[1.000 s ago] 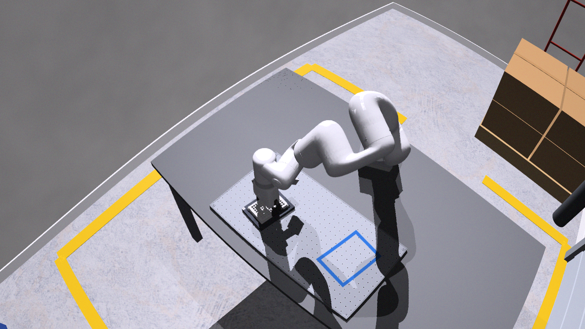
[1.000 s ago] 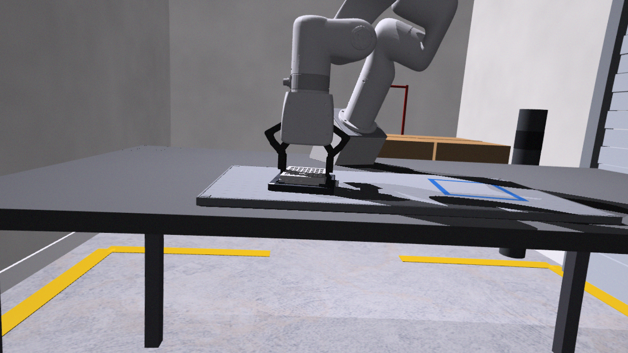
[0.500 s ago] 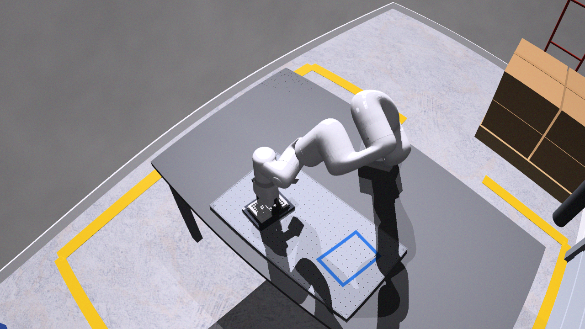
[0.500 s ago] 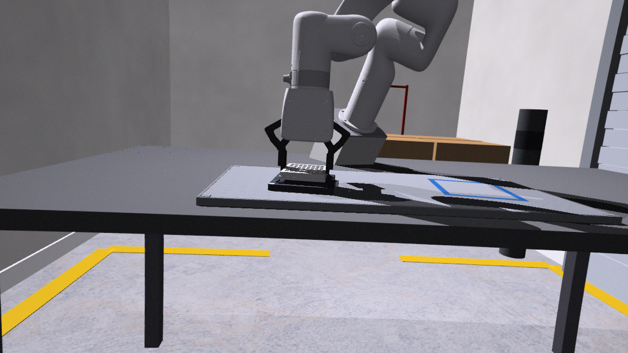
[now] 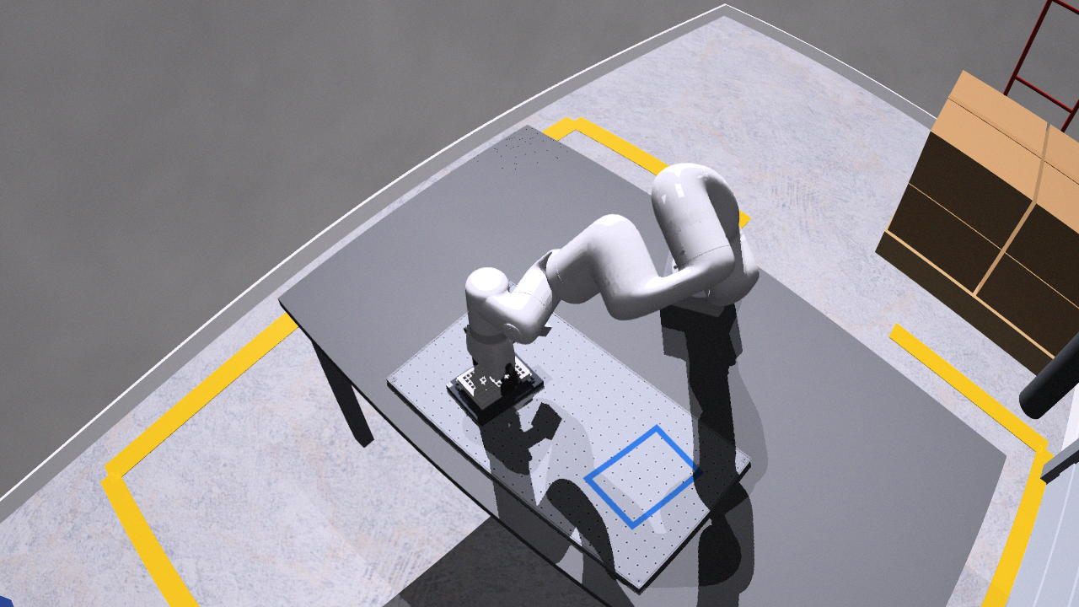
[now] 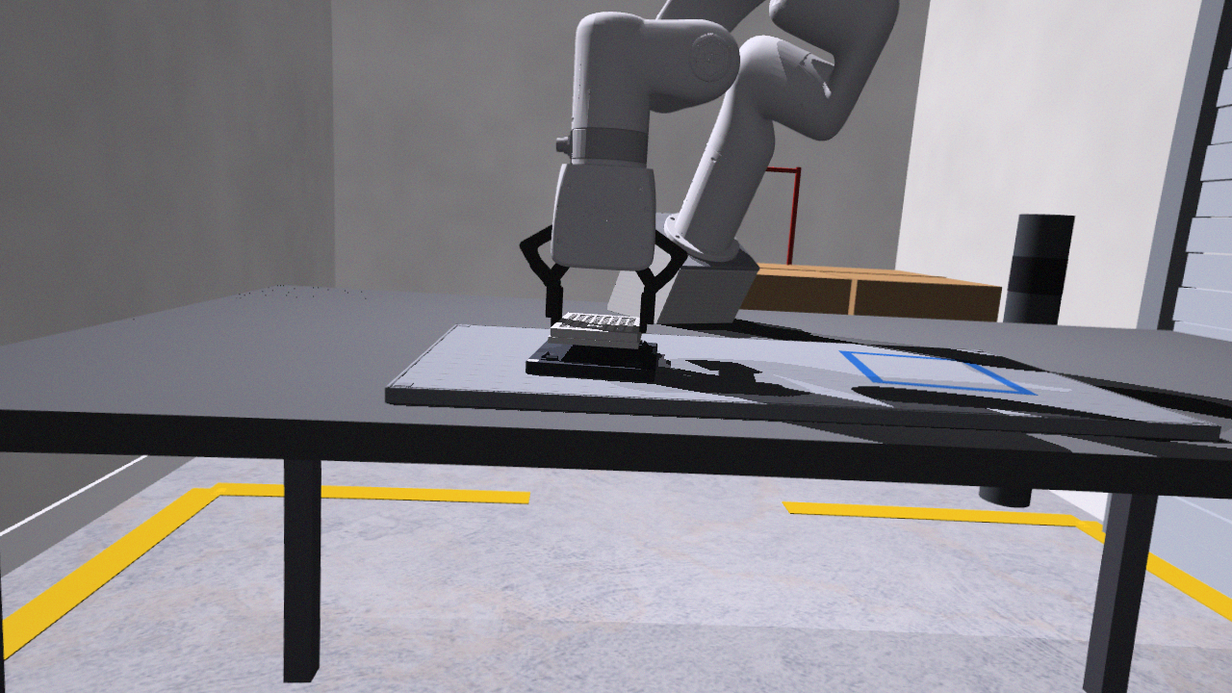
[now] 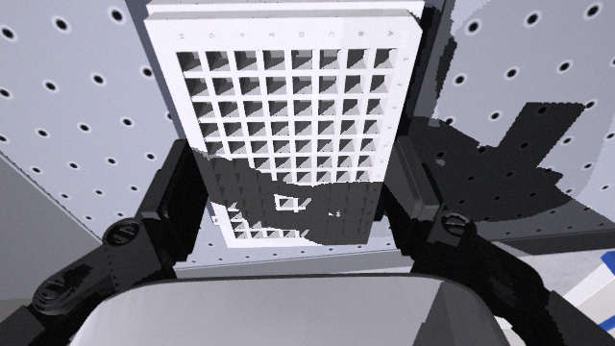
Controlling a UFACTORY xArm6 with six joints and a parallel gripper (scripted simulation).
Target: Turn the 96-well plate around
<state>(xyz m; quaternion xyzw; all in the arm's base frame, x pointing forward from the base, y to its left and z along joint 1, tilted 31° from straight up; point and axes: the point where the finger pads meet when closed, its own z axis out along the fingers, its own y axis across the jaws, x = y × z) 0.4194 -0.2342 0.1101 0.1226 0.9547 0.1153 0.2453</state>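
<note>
My hand is 40 mm above the plate nest N1. The rest, counted from my hand: A1 label 60 mm ahead, 70 mm to the right, 30 mm below; white 96-well plate 10 mm below.
</note>
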